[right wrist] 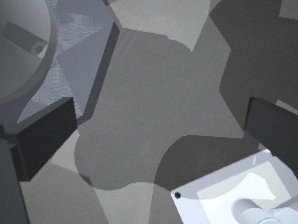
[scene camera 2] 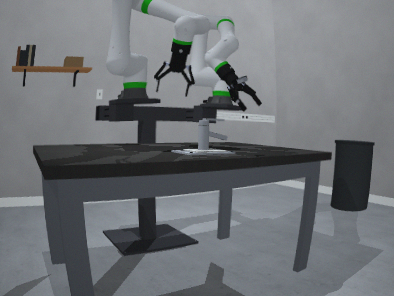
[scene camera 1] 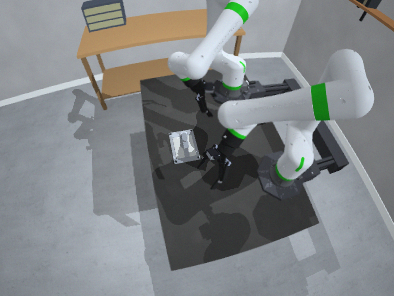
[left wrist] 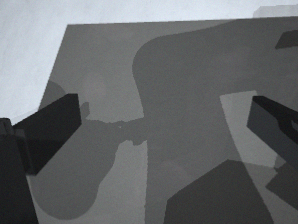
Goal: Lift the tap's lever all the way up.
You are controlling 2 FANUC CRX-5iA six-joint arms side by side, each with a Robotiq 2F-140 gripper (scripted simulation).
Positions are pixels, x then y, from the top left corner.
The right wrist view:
my right gripper: 160, 113
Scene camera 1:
dark beam: 325, 143
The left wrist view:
my left gripper: 163, 110
